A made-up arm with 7 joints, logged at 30 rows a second.
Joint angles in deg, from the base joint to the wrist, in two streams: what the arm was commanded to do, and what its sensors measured. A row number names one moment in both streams.
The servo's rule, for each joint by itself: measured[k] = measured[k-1] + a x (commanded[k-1-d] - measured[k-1]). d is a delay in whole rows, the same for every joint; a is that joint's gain. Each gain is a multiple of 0.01, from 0.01 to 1. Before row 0 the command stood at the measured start. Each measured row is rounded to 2 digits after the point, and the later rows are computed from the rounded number. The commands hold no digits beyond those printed.
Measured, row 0:
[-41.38 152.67 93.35 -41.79 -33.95 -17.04 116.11]
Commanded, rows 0 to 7:
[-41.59 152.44 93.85 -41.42 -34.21 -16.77 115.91]
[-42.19 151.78 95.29 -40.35 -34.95 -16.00 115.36]
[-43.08 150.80 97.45 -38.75 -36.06 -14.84 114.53]
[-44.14 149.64 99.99 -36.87 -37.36 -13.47 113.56]
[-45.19 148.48 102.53 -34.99 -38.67 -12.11 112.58]
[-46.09 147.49 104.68 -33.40 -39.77 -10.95 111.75]
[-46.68 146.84 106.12 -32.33 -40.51 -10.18 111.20]
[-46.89 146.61 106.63 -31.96 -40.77 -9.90 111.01]
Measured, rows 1 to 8:
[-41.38 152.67 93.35 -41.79 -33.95 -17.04 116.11]
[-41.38 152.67 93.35 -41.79 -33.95 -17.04 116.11]
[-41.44 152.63 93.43 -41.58 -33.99 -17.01 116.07]
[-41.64 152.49 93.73 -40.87 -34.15 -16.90 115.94]
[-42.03 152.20 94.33 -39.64 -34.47 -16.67 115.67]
[-42.60 151.76 95.24 -38.03 -34.96 -16.32 115.27]
[-43.30 151.20 96.41 -36.27 -35.59 -15.86 114.76]
[-44.05 150.57 97.73 -34.61 -36.30 -15.32 114.19]
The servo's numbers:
d 2
a 0.27 0.17 0.16 0.58 0.17 0.11 0.19

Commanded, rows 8 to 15:
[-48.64 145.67 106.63 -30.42 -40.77 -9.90 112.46]
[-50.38 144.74 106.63 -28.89 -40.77 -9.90 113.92]
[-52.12 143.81 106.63 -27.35 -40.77 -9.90 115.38]
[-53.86 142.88 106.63 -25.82 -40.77 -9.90 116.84]
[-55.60 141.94 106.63 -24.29 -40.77 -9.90 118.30]
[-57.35 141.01 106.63 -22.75 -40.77 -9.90 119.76]
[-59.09 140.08 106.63 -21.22 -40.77 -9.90 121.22]
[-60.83 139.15 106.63 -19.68 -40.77 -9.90 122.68]
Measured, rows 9 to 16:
[-44.76 149.94 99.07 -33.29 -37.02 -14.75 113.62]
[-45.34 149.37 100.28 -32.52 -37.66 -14.22 113.12]
[-46.23 148.74 101.30 -31.30 -38.19 -13.74 112.99]
[-47.35 148.06 102.15 -29.90 -38.63 -13.32 113.17]
[-48.64 147.34 102.87 -28.42 -38.99 -12.94 113.59]
[-50.05 146.58 103.47 -26.91 -39.29 -12.61 114.21]
[-51.55 145.79 103.98 -25.39 -39.54 -12.31 114.99]
[-53.12 144.98 104.40 -23.86 -39.75 -12.04 115.90]

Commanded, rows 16 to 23:
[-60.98 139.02 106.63 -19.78 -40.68 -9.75 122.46]
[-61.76 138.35 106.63 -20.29 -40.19 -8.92 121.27]
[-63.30 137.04 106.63 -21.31 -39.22 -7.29 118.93]
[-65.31 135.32 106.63 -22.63 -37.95 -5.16 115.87]
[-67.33 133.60 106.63 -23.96 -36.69 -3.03 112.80]
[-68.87 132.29 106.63 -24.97 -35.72 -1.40 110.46]
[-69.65 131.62 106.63 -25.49 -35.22 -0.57 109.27]
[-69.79 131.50 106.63 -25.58 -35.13 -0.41 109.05]
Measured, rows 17 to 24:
[-54.73 144.15 104.76 -22.33 -39.92 -11.80 116.91]
[-56.38 143.30 105.06 -20.79 -40.06 -11.59 118.01]
[-57.62 142.57 105.31 -20.20 -40.17 -11.39 118.86]
[-58.74 141.85 105.52 -20.25 -40.17 -11.12 119.32]
[-59.97 141.03 105.70 -20.86 -40.01 -10.70 119.25]
[-61.41 140.06 105.85 -21.89 -39.66 -10.09 118.61]
[-63.01 138.96 105.97 -23.09 -39.16 -9.31 117.51]
[-64.59 137.83 106.08 -24.18 -38.58 -8.44 116.17]

